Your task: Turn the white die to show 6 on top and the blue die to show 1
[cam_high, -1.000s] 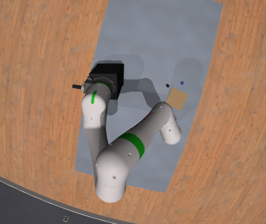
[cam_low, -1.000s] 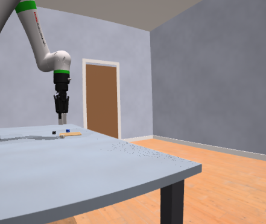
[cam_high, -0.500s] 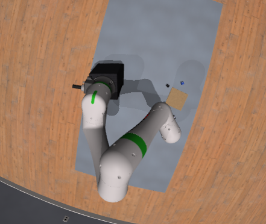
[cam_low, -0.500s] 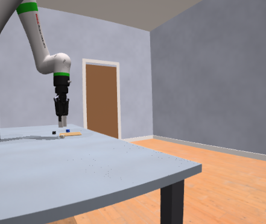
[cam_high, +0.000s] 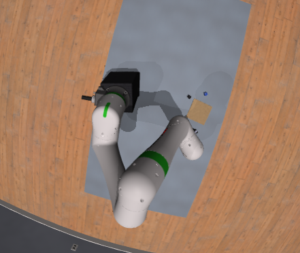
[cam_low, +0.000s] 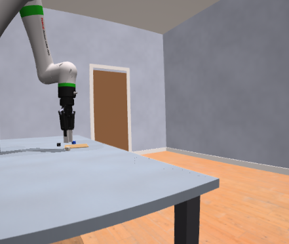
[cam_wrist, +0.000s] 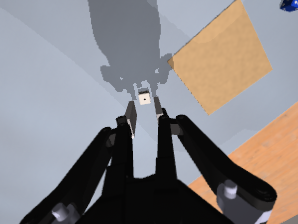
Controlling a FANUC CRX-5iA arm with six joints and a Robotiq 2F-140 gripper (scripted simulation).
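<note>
My hand is 7 cm above the white die. The rest, counted from my hand: blue die 9 cm ahead, 26 cm to the left, 7 cm below; black die 2 cm behind, 22 cm to the left, 7 cm below; tan mat 7 cm ahead, 13 cm to the left, 7 cm below.
</note>
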